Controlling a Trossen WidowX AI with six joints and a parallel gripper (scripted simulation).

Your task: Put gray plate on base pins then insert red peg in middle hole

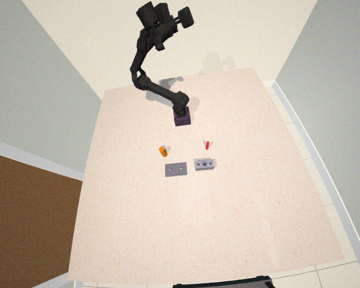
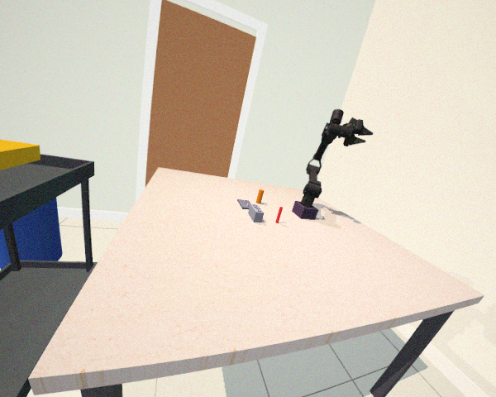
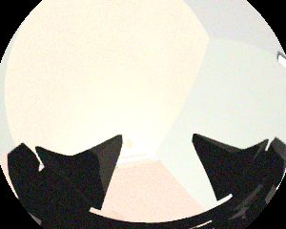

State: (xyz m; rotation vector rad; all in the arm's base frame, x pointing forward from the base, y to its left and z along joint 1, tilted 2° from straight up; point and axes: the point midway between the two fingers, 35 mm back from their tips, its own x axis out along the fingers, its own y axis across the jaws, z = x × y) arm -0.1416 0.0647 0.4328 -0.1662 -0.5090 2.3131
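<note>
The gray plate is 520 mm ahead of my gripper tip, 80 mm to the right of it and 450 mm below it. From my gripper tip the other things lie so: red peg: 430 mm ahead, 20 mm to the right, 450 mm below; orange cylinder: 390 mm ahead, 270 mm to the right, 450 mm below; gray base: 490 mm ahead, 230 mm to the right, 480 mm below.
</note>
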